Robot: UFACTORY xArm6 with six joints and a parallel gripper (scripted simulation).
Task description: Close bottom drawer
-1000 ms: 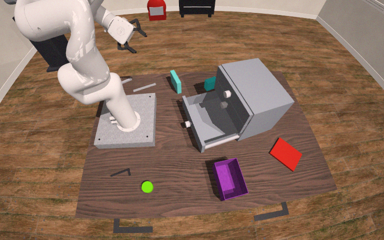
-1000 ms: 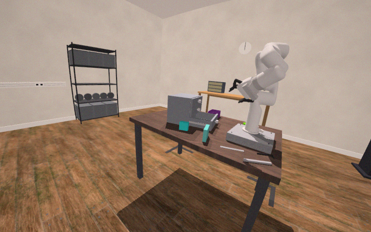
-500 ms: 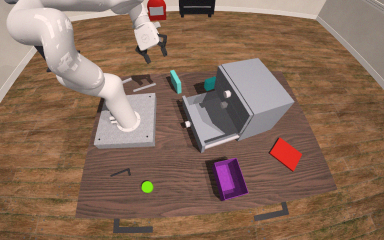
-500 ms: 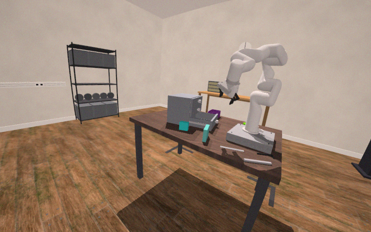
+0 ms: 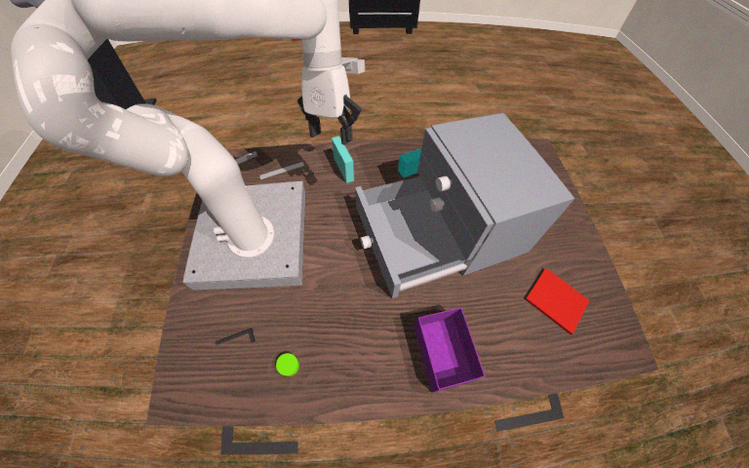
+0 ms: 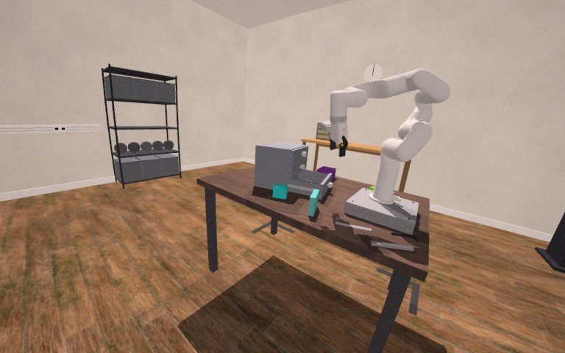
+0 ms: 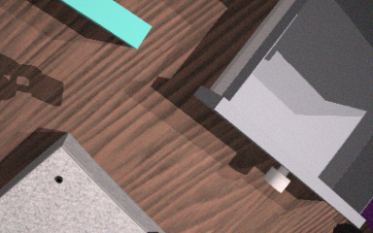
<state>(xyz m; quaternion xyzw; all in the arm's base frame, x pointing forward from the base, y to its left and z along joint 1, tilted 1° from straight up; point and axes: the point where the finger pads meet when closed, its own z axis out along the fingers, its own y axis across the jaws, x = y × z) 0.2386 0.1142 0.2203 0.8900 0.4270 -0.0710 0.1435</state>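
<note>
Right now my hand is 25 cm above the bottom drawer, 19 cm short of it and 12 cm to the left of it. Round my hand: purple bin (44 cm to the right, 26 cm below, 22 cm ahead); teal cube (25 cm below, 24 cm ahead, 13 cm to the left); red flat block (57 cm ahead, 36 cm to the right, 28 cm below).
</note>
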